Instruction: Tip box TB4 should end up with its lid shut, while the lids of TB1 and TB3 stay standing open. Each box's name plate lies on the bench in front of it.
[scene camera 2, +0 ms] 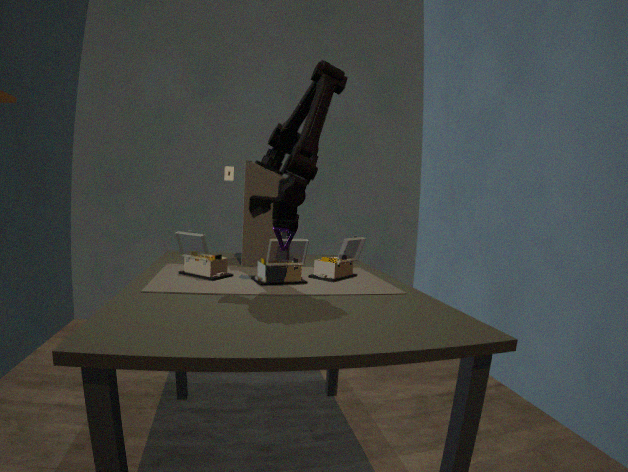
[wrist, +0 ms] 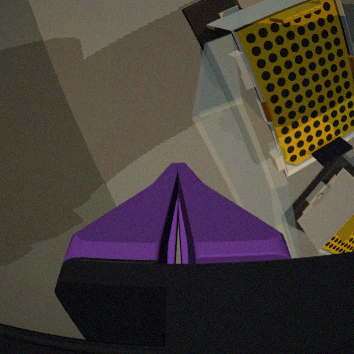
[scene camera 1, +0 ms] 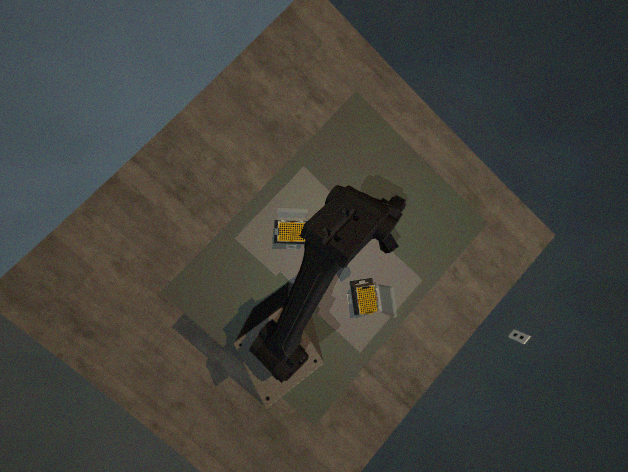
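Pixels of known places: gripper, between the fingertips: (scene camera 2: pixel 283 250) (wrist: pixel 177 174); arm's base, origin of its link: (scene camera 2: pixel 268 170).
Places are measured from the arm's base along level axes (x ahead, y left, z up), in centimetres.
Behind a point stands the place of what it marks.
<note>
The middle box, TB4 (scene camera 2: pixel 295 273) @(x 37.8, y 9.8, z -34.6 cm) (wrist: pixel 300 85), has its clear lid (scene camera 2: pixel 299 251) @(x 41.3, y 10.4, z -27.1 cm) (wrist: pixel 220 117) @(x 44.4, y 1.9, z -23.6 cm) standing open; the arm hides it in scene camera 1. TB1 (scene camera 1: pixel 289 231) (scene camera 2: pixel 331 267) @(x 31.2, y 22.4, z -33.5 cm) (wrist: pixel 320 212) @(x 30.1, y 21.2, z -35.3 cm) has its lid (scene camera 1: pixel 292 213) @(x 29.9, y 29.7, z -27.6 cm) (scene camera 2: pixel 351 248) @(x 31.7, y 28.7, z -26.8 cm) standing open. TB3 (scene camera 1: pixel 366 299) (scene camera 2: pixel 203 265) has its lid (scene camera 1: pixel 386 300) @(x 35.0, y -24.2, z -28.2 cm) (scene camera 2: pixel 193 243) @(x 37.1, y -22.7, z -26.5 cm) standing open. My purple gripper (scene camera 2: pixel 284 248) @(x 45.8, y 5.5, z -26.5 cm) (wrist: pixel 177 174) @(x 45.8, y 5.5, z -26.5 cm) is shut and empty. Its tips overlap TB4's lid in scene camera 2 and appear beside the lid's outer side in the wrist view. No name plate is readable.
The boxes stand on a pale mat (scene camera 1: pixel 304 177) @(x 45.8, y 39.1, z -38.0 cm) (scene camera 2: pixel 167 284) @(x 45.9, y -28.9, z -38.0 cm) on the green bench (scene camera 1: pixel 431 223) @(x 77.4, y -17.2, z -38.3 cm) (scene camera 2: pixel 203 334) @(x 85.5, y -11.7, z -38.2 cm). The black arm (scene camera 1: pixel 309 289) @(x 19.6, y 15.0, z 31.3 cm) (scene camera 2: pixel 317 116) @(x 45.6, y 13.3, z 13.3 cm) reaches over the middle from its base. An upright panel (scene camera 2: pixel 253 228) @(x 7.1, y -4.7, z -23.4 cm) stands behind the boxes in scene camera 2.
</note>
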